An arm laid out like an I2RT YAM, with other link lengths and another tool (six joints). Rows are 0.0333 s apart.
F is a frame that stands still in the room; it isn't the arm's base.
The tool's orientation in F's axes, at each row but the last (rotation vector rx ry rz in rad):
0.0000 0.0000 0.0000
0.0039 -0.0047 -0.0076
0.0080 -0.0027 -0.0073
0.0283 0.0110 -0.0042
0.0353 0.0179 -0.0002
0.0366 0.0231 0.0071
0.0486 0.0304 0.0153
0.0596 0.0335 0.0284
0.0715 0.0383 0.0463
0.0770 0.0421 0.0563
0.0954 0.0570 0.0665
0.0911 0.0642 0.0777
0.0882 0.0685 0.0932
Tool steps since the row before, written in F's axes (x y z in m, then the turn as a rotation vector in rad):
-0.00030 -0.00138 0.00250 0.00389 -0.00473 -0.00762
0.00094 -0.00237 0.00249 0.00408 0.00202 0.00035
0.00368 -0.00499 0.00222 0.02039 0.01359 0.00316
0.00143 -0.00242 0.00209 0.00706 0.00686 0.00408
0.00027 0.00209 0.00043 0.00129 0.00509 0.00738
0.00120 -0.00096 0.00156 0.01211 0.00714 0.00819
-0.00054 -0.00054 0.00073 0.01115 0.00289 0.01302
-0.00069 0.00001 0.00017 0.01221 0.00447 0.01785
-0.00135 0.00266 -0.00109 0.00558 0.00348 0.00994
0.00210 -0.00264 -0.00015 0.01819 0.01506 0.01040
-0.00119 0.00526 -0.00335 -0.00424 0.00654 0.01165
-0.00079 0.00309 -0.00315 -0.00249 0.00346 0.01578
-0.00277 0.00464 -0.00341 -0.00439 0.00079 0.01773
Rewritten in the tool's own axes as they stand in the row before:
-0.00030 -0.00138 0.00250 0.00389 -0.00473 -0.00762
0.00097 -0.00235 0.00249 0.00407 0.00205 0.00032
0.00372 -0.00495 0.00225 0.02030 0.01376 0.00300
0.00142 -0.00235 0.00217 0.00699 0.00700 0.00396
0.00026 0.00210 0.00036 0.00116 0.00535 0.00722
0.00116 -0.00091 0.00162 0.01197 0.00735 0.00820
-0.00057 -0.00050 0.00074 0.01080 0.00336 0.01320
-0.00069 0.00004 0.00015 0.01175 0.00520 0.01796
-0.00118 0.00263 -0.00133 0.00537 0.00394 0.00988
0.00195 -0.00275 0.00014 0.01860 0.01481 0.01002
-0.00064 0.00498 -0.00389 -0.00440 0.00790 0.01071
-0.00035 0.00283 -0.00346 -0.00315 0.00509 0.01521
-0.00209 0.00454 -0.00398 -0.00542 0.00279 0.01724

